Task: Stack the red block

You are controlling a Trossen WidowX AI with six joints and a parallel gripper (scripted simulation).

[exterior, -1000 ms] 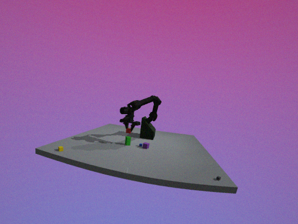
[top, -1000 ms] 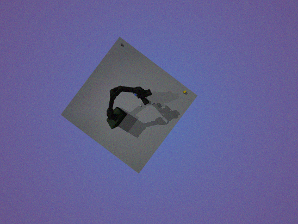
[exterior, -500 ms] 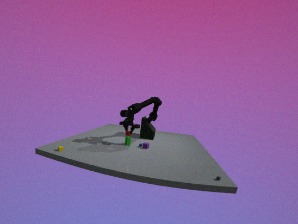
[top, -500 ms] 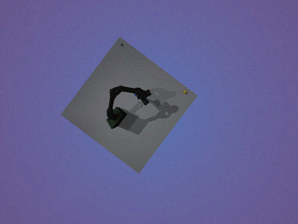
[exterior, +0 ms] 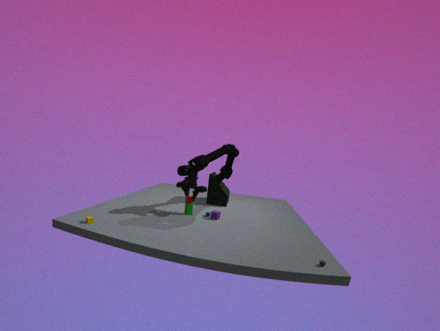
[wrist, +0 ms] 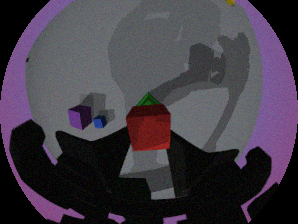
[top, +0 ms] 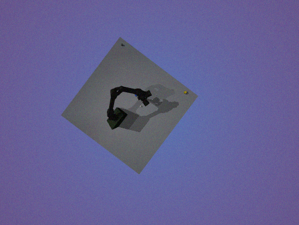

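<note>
The red block is 10 mm ahead of my gripper tip and 10 mm above it. Also, from my gripper tip: purple block: 170 mm to the left, 60 mm below; yellow block: 440 mm ahead, 350 mm to the right, 70 mm below; tiny white speck: 90 mm behind, 70 mm below, 20 mm to the right.
</note>
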